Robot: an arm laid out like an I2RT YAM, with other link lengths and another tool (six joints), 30 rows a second.
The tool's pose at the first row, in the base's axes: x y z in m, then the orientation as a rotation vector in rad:
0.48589 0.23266 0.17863 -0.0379 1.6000 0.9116
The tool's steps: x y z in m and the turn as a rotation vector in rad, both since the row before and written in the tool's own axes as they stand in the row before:
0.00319 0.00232 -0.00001 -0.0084 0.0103 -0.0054
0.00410 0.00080 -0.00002 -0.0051 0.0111 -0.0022
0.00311 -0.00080 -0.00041 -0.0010 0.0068 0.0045
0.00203 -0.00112 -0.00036 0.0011 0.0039 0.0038
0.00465 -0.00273 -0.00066 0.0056 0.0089 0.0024
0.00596 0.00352 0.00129 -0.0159 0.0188 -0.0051
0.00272 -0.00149 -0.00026 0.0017 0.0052 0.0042
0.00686 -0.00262 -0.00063 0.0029 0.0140 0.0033
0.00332 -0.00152 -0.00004 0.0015 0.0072 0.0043
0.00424 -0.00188 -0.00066 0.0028 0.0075 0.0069
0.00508 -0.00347 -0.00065 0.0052 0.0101 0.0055
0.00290 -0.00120 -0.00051 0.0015 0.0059 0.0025
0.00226 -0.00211 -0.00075 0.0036 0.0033 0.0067
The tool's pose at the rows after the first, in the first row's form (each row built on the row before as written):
0.48387 0.23570 0.17714 -0.0528 1.6049 0.9153
0.48233 0.23806 0.17406 -0.0633 1.6125 0.9189
0.48153 0.23863 0.17097 -0.0636 1.6191 0.9239
0.48123 0.23854 0.16865 -0.0616 1.6238 0.9263
0.48072 0.23832 0.16325 -0.0600 1.6350 0.9245
0.47818 0.24406 0.16006 -0.0840 1.6442 0.9356
0.47789 0.24403 0.15696 -0.0819 1.6505 0.9379
0.47654 0.24474 0.14975 -0.0840 1.6653 0.9393
0.47618 0.24505 0.14613 -0.0829 1.6734 0.9420
0.47517 0.24511 0.14156 -0.0789 1.6828 0.9456
0.47463 0.24445 0.13543 -0.0757 1.6955 0.9463
0.47378 0.24451 0.13237 -0.0755 1.7021 0.9475
0.47341 0.24354 0.12936 -0.0691 1.7080 0.9497

